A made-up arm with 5 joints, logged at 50 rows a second.
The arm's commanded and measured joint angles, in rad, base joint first. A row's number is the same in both.
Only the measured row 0 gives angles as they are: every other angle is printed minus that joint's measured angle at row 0.
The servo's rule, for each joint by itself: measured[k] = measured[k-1] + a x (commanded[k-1-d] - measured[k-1]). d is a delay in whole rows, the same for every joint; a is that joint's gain. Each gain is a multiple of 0.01, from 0.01 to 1. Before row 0 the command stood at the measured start. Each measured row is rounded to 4 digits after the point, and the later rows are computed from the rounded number. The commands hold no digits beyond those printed.
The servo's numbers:
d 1
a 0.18 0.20 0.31 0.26 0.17
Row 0, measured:
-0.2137, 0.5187, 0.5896, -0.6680, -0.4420
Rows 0 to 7, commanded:
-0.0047, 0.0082, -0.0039, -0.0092, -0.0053
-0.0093, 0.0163, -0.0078, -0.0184, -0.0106
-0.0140, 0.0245, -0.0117, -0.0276, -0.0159
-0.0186, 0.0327, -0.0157, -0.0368, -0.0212
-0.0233, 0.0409, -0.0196, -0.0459, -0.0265
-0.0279, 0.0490, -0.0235, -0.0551, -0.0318
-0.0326, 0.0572, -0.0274, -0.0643, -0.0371
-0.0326, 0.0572, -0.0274, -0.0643, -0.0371
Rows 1 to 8, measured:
0.0000, 0.0000, 0.0000, 0.0000, 0.0000
-0.0008, 0.0016, -0.0012, -0.0024, -0.0009
-0.0023, 0.0045, -0.0032, -0.0066, -0.0025
-0.0044, 0.0085, -0.0058, -0.0121, -0.0048
-0.0070, 0.0133, -0.0089, -0.0185, -0.0076
-0.0099, 0.0188, -0.0122, -0.0256, -0.0108
-0.0131, 0.0248, -0.0157, -0.0333, -0.0144
-0.0166, 0.0313, -0.0193, -0.0414, -0.0183

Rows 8 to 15, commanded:
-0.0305, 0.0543, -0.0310, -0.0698, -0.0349
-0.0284, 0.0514, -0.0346, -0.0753, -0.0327
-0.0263, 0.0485, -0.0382, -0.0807, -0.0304
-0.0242, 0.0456, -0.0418, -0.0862, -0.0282
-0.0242, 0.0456, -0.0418, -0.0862, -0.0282
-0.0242, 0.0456, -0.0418, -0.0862, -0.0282
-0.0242, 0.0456, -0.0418, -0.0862, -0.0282
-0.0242, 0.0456, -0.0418, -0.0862, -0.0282
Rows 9 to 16, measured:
-0.0195, 0.0365, -0.0218, -0.0474, -0.0215
-0.0215, 0.0401, -0.0247, -0.0532, -0.0238
-0.0227, 0.0424, -0.0278, -0.0589, -0.0253
-0.0233, 0.0436, -0.0310, -0.0646, -0.0262
-0.0235, 0.0440, -0.0343, -0.0702, -0.0265
-0.0236, 0.0443, -0.0366, -0.0744, -0.0268
-0.0237, 0.0446, -0.0382, -0.0775, -0.0270
-0.0238, 0.0448, -0.0393, -0.0798, -0.0272

